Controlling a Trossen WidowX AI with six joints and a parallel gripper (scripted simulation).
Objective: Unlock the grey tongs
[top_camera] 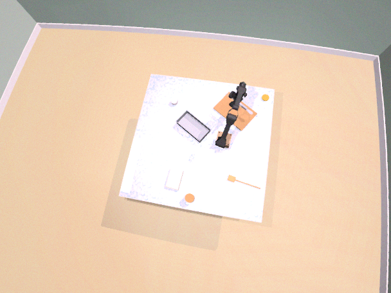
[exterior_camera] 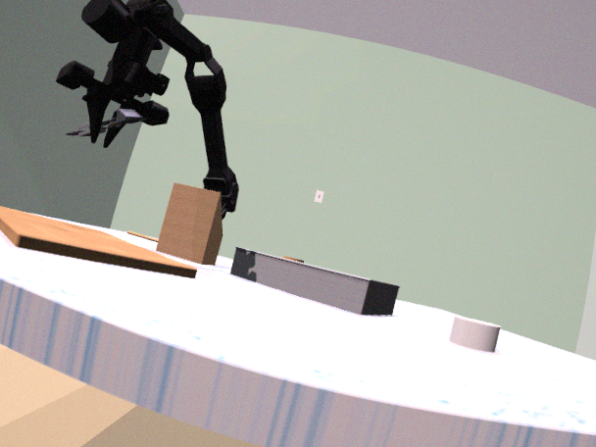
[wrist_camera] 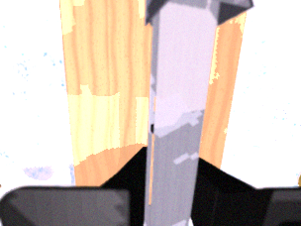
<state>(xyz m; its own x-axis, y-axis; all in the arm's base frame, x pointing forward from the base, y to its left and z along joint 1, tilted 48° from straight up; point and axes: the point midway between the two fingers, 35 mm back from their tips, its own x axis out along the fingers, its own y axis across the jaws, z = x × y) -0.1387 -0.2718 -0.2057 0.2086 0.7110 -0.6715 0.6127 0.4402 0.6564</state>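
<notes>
The wooden board is 150 mm below my gripper tip. The rest, counted from my gripper tip: grey roasting tin 400 mm ahead, 190 mm to the left, 130 mm below; then white cylinder 610 mm ahead, 70 mm to the right, 140 mm below; then orange disc 300 mm behind, 160 mm to the right, 150 mm below.
</notes>
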